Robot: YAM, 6 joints.
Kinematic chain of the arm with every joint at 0, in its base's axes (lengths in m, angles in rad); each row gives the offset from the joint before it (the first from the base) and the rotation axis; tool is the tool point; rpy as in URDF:
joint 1: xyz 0 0 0.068 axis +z
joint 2: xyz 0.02 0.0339 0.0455 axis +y
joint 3: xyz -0.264 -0.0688 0 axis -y
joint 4: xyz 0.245 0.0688 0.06 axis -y
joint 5: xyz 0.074 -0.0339 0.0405 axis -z
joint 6: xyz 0.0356 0 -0.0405 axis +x
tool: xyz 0 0 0 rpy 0 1.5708 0
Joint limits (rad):
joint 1: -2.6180..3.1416
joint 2: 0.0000..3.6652
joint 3: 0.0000..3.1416
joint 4: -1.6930..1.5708
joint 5: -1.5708..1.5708
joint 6: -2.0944..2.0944
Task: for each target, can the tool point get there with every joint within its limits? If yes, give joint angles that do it. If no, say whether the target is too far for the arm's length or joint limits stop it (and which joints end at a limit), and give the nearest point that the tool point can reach.
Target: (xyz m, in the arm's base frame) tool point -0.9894 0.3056 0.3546
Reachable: no: too far | nearest point -0.6009 0.1856 0.2581 | short by 0.418 m
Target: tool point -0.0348 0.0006 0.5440
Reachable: yes | joints 1.1138 0.8144 1.9206 -1.1879 -1.0864 1.5189
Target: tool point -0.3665 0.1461 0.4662
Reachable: yes | joints 2.6748 1.7662 1.8117 0.2316 -1.3190 1.0995
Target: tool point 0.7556 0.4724 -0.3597
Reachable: no: too far | nearest point 0.4833 0.3021 -0.1852 | short by 0.366 m
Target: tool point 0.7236 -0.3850 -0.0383
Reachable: no: too far | nearest point 0.5605 -0.2982 -0.0032 | short by 0.188 m
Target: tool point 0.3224 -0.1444 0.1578
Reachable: yes | joints -0.4201 1.9966 1.4032 -1.0909 0.0108 -1.6882
